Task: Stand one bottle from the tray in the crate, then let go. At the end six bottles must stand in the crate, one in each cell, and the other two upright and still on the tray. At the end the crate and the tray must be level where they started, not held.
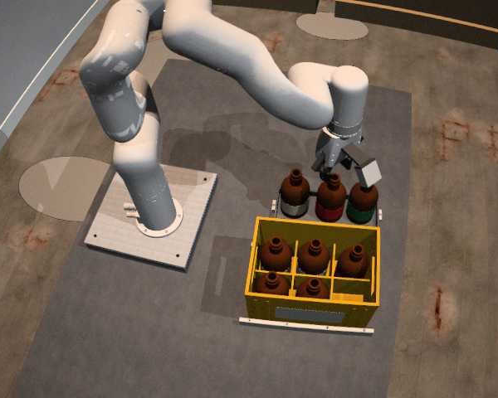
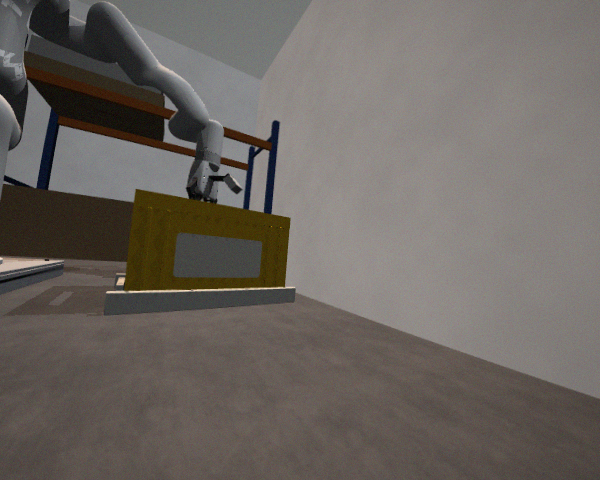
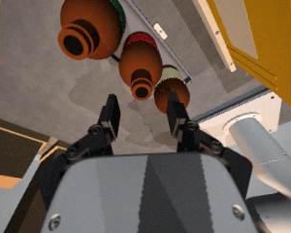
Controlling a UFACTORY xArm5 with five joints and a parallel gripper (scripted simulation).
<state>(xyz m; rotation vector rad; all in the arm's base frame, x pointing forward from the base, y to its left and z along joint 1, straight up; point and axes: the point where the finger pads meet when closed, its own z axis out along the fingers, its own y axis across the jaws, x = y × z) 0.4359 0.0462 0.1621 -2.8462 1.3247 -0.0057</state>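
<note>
Now: hand 180 mm above the tray. Round my hand: yellow crate 50 mm behind, 220 mm to the right, 110 mm below.
</note>
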